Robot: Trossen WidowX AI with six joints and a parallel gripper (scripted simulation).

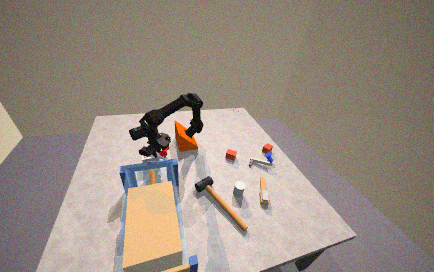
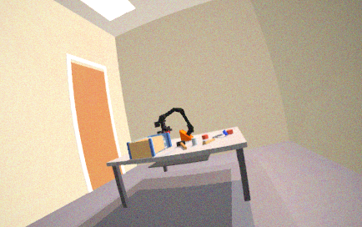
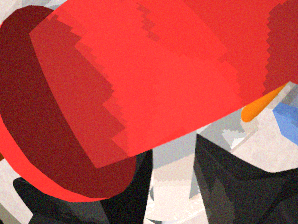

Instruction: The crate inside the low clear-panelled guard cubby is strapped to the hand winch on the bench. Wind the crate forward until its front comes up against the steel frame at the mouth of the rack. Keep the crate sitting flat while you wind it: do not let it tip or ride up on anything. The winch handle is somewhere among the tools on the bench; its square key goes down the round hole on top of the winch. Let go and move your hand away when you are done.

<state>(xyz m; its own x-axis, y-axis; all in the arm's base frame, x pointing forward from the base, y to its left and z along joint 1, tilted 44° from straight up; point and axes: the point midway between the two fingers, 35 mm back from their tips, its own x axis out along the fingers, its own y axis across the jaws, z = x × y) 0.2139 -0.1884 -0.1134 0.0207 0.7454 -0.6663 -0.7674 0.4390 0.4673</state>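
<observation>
Right now my gripper tip is 2 cm below the red-handled winch handle, 1 cm to the right of it and 1 cm short of it. Round my gripper tip: red grip (5 cm above, 4 cm to the left, 3 cm ahead); then frame (13 cm ahead, 4 cm to the right, 2 cm above); then grey hand winch (6 cm below, 5 cm to the right, 5 cm behind).
</observation>
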